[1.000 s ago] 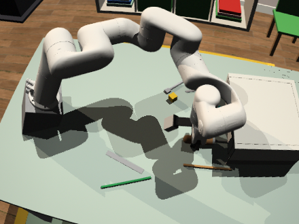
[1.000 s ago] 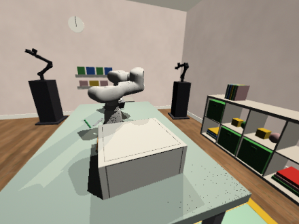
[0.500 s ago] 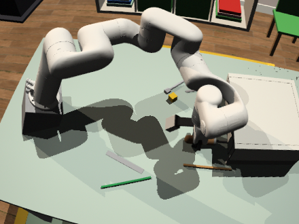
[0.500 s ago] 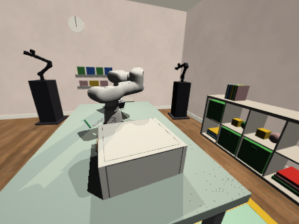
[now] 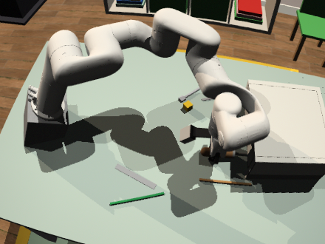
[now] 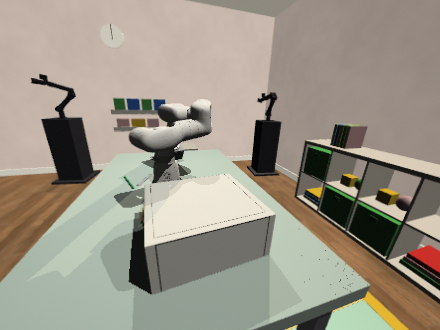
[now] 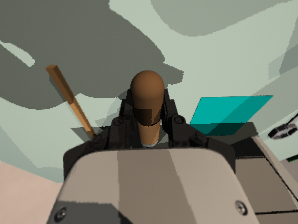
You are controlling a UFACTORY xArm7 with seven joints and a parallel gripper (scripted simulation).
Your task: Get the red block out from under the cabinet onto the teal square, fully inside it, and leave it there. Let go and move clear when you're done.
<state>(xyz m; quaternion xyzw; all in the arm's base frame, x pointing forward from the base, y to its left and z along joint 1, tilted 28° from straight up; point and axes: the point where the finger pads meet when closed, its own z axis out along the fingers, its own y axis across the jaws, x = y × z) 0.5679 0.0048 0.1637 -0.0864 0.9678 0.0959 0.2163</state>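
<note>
The teal square is 130 mm to the left of my hand, 20 mm below it and 20 mm ahead of it. From my hand the other things lie so: yellow cube 160 mm to the left, 130 mm behind, 10 mm below; then brown stick 90 mm to the right, 60 mm ahead, 20 mm below; then red block 190 mm ahead, 160 mm to the left, 10 mm below.
</note>
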